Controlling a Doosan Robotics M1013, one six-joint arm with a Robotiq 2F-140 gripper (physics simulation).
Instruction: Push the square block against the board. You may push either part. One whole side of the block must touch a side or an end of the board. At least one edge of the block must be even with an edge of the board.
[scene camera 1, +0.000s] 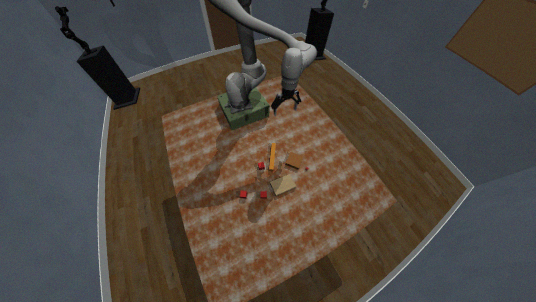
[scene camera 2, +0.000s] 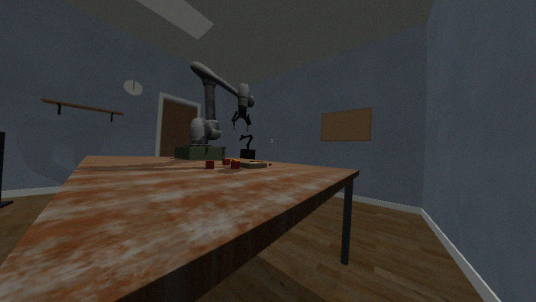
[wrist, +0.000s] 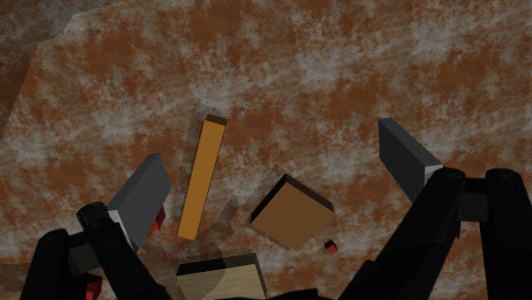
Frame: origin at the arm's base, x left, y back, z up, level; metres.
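Seen in the pictures: gripper, fingertip midpoint: (scene camera 1: 285, 112) (scene camera 2: 241, 130) (wrist: 269, 155); arm's base, link origin: (scene camera 1: 240, 104) (scene camera 2: 199, 146).
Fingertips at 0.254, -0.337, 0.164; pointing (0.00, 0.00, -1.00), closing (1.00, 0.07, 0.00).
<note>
Pixels of each thing's middle, then the offset from my fingertips to it, as dx, dy, dz.
- square brown block, body centre: (wrist: 291, 213) (scene camera 1: 294, 160) +0.015, -0.236, -0.271
- pale wooden board, body centre: (wrist: 223, 283) (scene camera 2: 253, 164) (scene camera 1: 282, 184) -0.127, -0.388, -0.271
- tiny red cube, body centre: (wrist: 330, 246) (scene camera 1: 306, 168) +0.083, -0.322, -0.278
The square brown block (scene camera 1: 293, 160) (wrist: 292, 215) lies flat on the table, turned at an angle to the pieces near it. A pale wooden board (scene camera 1: 283, 185) (scene camera 2: 254, 165) (wrist: 227, 285) lies nearer scene camera 1, apart from the block; the wrist view cuts off its lower part. A long, narrow orange bar (scene camera 1: 272, 156) (wrist: 202, 177) lies left of the block in the wrist view, also apart from it. My gripper (scene camera 1: 286, 109) (scene camera 2: 242, 126) (wrist: 269, 155) is wide open and empty, high above the table, on the robot-base side of the pieces in scene camera 1.
Red cubes (scene camera 1: 261, 165) (scene camera 1: 243, 194) (scene camera 1: 263, 194) (scene camera 2: 210, 164) (scene camera 2: 235, 164) lie near the bar and the board. A tiny red cube (scene camera 1: 307, 169) (wrist: 330, 246) lies close to the brown block. The arm stands on a green base (scene camera 1: 248, 119) (scene camera 2: 212, 153) at the back of the table.
</note>
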